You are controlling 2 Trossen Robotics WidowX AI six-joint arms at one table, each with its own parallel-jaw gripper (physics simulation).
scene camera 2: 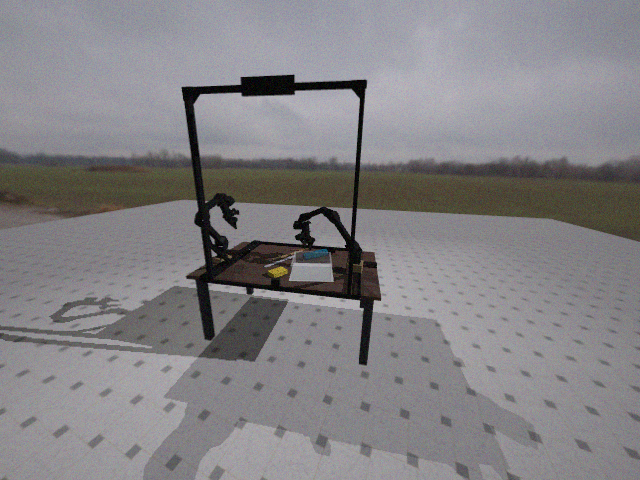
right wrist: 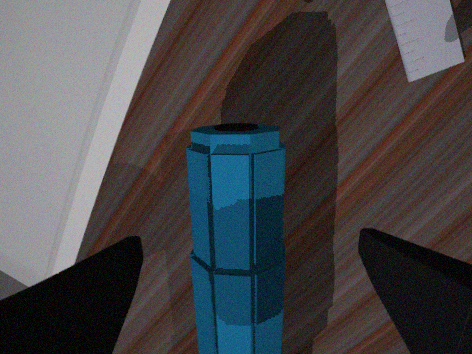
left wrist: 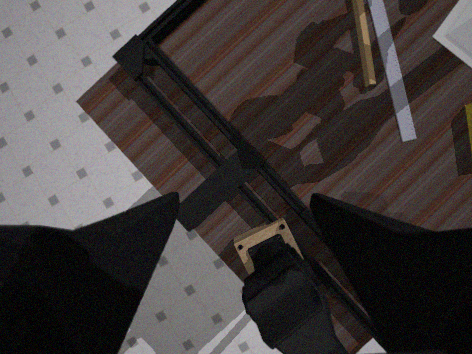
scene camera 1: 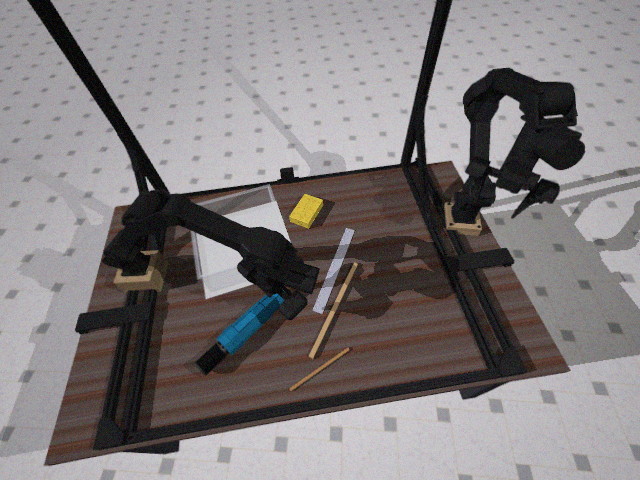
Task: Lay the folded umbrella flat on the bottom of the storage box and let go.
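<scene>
The folded blue umbrella (scene camera 1: 242, 330) (scene camera 2: 315, 254) (right wrist: 231, 185) with a black handle lies on the table outside the storage box, diagonally along its near side in scene camera 1. The white, clear-walled storage box (scene camera 1: 263, 215) (scene camera 2: 311, 272) (right wrist: 107, 115) holds no umbrella. My right gripper (scene camera 1: 280, 295) (scene camera 2: 308, 245) (right wrist: 251, 244) is open above the umbrella's handle-free end; in the right wrist view the umbrella shows between the spread fingers with gaps on both sides. My left gripper (scene camera 1: 529, 201) (scene camera 2: 235, 219) (left wrist: 245, 199) is open and empty, raised well away from the umbrella.
A yellow block (scene camera 1: 306, 210) (scene camera 2: 277, 271) lies beside the box. A pale ruler (scene camera 1: 334, 271) (left wrist: 395, 75) (right wrist: 427, 45), a long wooden stick (scene camera 1: 333, 312) (left wrist: 365, 45) and a thinner stick (scene camera 1: 320, 368) lie right of the umbrella in scene camera 1. Black frame rails and posts flank the table.
</scene>
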